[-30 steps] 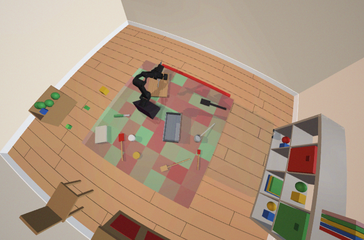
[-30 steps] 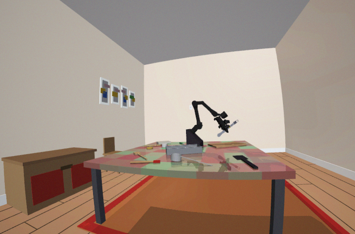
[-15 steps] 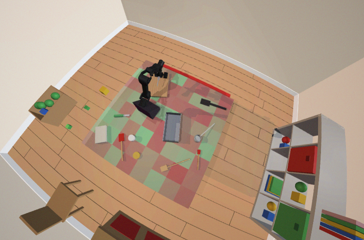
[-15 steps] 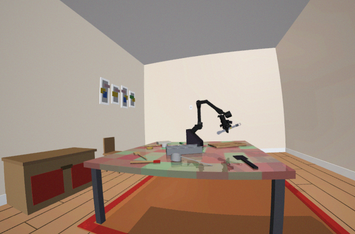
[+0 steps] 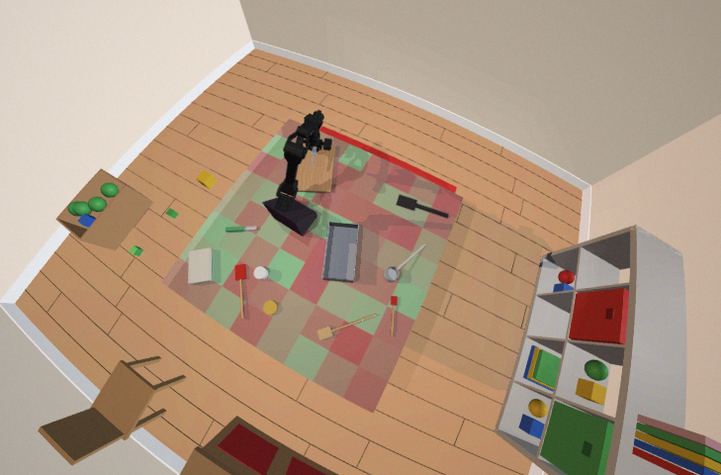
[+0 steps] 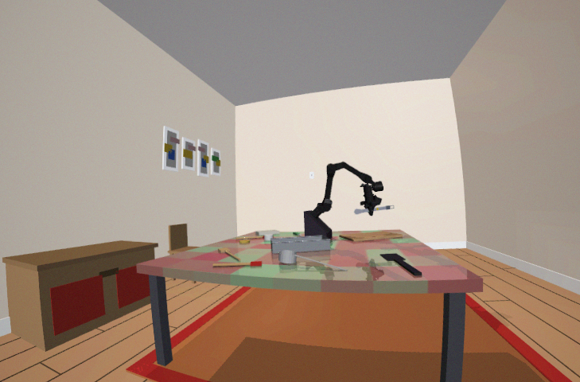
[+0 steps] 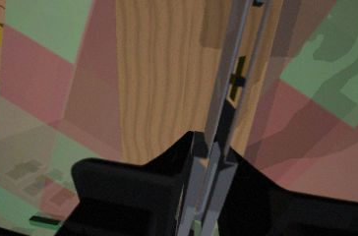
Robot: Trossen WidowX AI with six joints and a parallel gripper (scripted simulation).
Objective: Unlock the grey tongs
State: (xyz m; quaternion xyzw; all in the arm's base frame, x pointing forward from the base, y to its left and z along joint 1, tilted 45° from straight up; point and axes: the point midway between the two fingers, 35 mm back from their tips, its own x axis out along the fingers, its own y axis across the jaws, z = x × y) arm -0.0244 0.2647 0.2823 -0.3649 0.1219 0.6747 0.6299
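Now: the wooden board 14 cm below my gripper tip, 3 cm behind it and 1 cm to the right of it. Also, from my gripper tip: grey roasting tin: 44 cm to the right, 37 cm ahead, 12 cm below; then green-handled knife: 55 cm to the right, 20 cm behind, 14 cm below; then yellow-dark lock piece: 5 cm to the left, 4 cm above, 1 cm behind.
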